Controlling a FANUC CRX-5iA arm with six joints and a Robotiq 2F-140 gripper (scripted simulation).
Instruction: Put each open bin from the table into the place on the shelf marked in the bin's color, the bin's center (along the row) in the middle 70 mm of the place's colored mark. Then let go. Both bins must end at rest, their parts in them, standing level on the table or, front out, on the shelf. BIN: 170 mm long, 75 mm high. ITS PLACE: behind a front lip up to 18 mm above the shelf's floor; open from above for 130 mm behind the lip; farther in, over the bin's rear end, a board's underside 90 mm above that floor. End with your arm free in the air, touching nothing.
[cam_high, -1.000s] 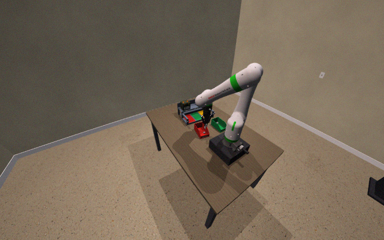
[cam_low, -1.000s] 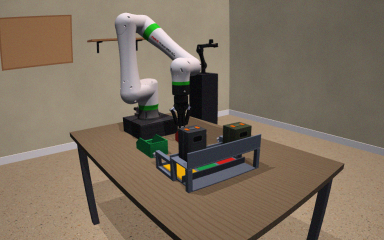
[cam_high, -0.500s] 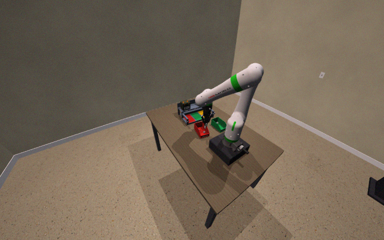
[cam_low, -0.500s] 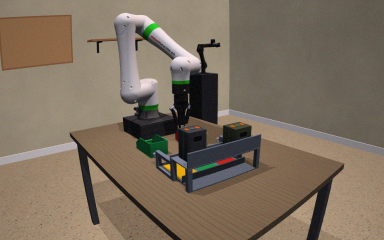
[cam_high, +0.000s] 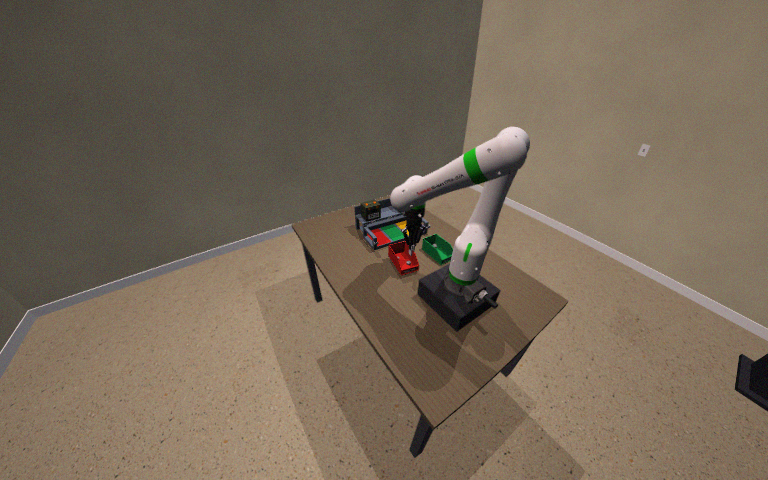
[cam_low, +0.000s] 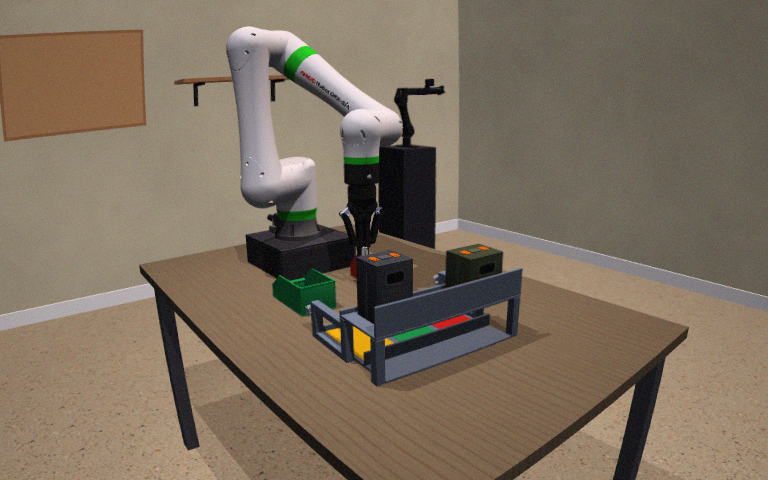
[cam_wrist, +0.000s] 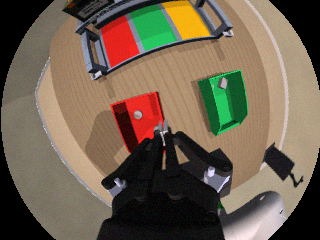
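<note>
Now: hand 50 mm to the right of the red bin and 40 mm above it. From my hand the other things lie so: green bin 180 mm to the right, 60 mm below, 20 mm behind; olive box 390 mm ahead, 60 mm above, 30 mm to the left; black box 370 mm ahead, 200 mm to the right, 70 mm above.
</note>
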